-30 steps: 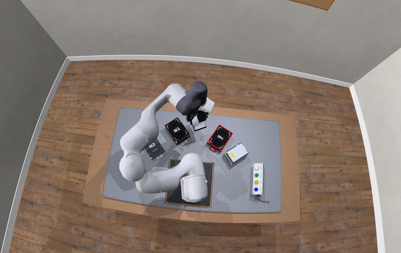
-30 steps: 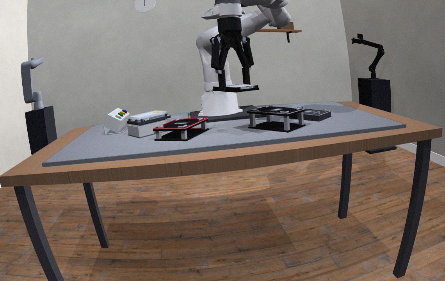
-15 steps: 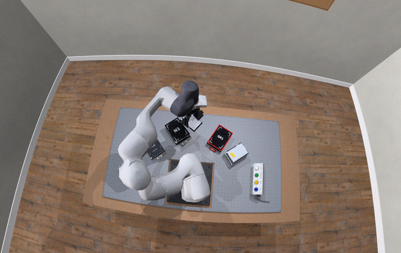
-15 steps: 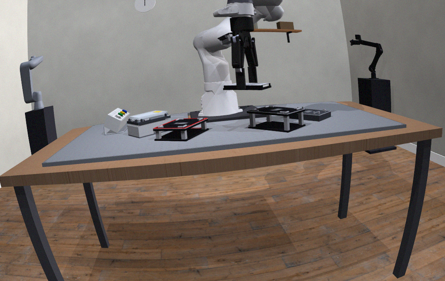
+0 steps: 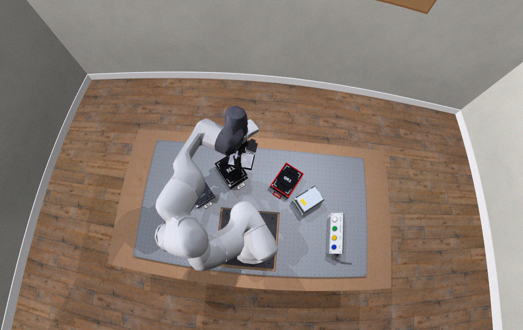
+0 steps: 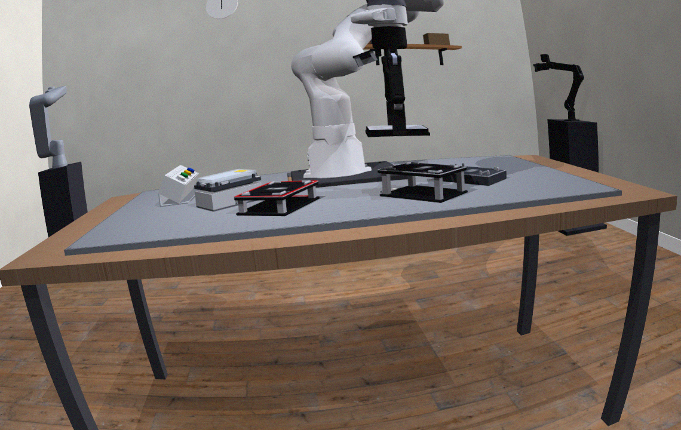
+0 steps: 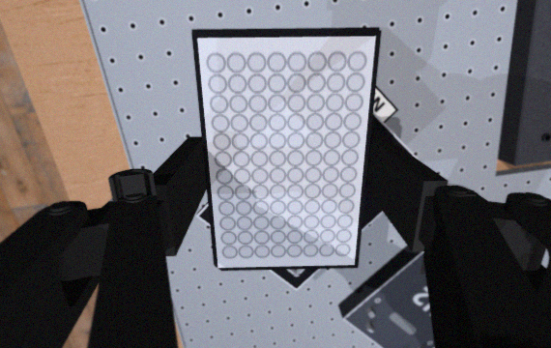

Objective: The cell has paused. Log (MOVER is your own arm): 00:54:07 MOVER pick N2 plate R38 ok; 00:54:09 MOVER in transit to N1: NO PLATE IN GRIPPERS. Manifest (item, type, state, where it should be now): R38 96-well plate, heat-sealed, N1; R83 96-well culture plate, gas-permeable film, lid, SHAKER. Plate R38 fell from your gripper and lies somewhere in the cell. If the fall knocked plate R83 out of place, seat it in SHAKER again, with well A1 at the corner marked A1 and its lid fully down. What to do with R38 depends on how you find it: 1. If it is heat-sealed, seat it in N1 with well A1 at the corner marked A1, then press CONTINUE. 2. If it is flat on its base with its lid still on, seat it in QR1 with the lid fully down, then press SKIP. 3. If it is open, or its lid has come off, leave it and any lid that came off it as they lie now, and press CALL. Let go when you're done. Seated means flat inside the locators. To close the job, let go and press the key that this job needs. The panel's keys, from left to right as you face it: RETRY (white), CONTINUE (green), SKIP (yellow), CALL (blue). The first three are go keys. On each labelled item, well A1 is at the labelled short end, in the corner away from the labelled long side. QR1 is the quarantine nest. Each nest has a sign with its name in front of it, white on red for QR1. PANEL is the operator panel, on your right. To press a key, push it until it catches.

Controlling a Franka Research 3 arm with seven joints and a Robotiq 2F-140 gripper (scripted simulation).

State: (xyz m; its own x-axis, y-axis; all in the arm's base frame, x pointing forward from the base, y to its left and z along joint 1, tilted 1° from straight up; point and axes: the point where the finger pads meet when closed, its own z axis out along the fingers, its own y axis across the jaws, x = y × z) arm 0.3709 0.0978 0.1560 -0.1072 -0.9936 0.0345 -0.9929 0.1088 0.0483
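Right now my hand is 110 mm above the N1 nest, 60 mm to the right of it and 30 mm past it. From my hand the other things lie so: QR1 nest (260 mm to the right, 130 mm below, 50 mm behind); plate R38 (20 mm below); retry key (530 mm to the right, 260 mm behind, 100 mm below).
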